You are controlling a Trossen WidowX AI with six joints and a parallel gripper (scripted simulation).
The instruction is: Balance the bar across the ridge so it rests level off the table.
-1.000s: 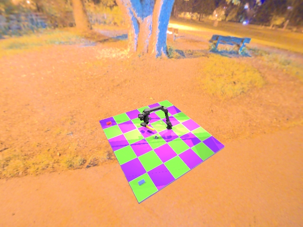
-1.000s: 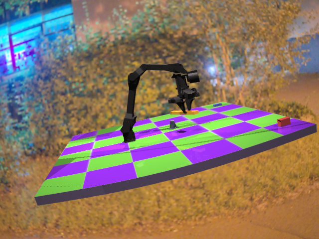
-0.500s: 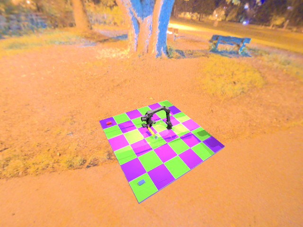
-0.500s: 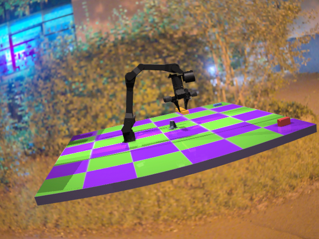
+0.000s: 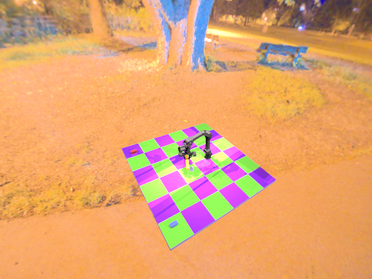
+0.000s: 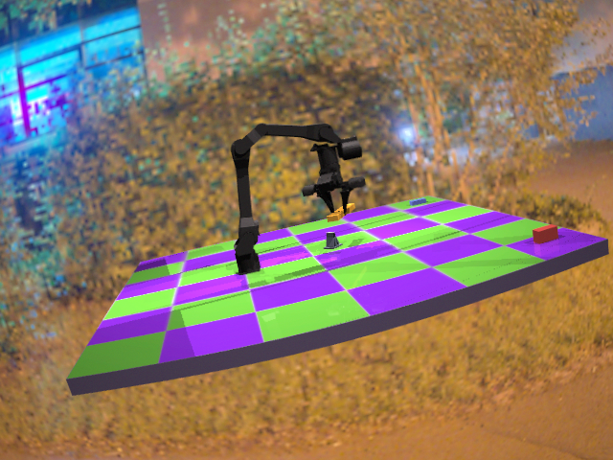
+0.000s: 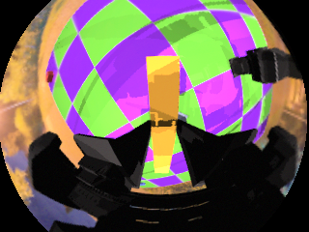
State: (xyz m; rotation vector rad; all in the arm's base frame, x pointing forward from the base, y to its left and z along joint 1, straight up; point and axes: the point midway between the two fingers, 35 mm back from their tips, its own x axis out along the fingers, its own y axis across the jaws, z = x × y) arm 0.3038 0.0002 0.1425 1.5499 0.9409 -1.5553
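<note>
Right now the bar is 1 cm ahead of my gripper tip and 3 cm to the left of it. The rest, counted from my gripper tip: blue block 44 cm ahead, 50 cm to the left, 10 cm below; then red block 44 cm ahead, 50 cm to the right, 9 cm below.
</note>
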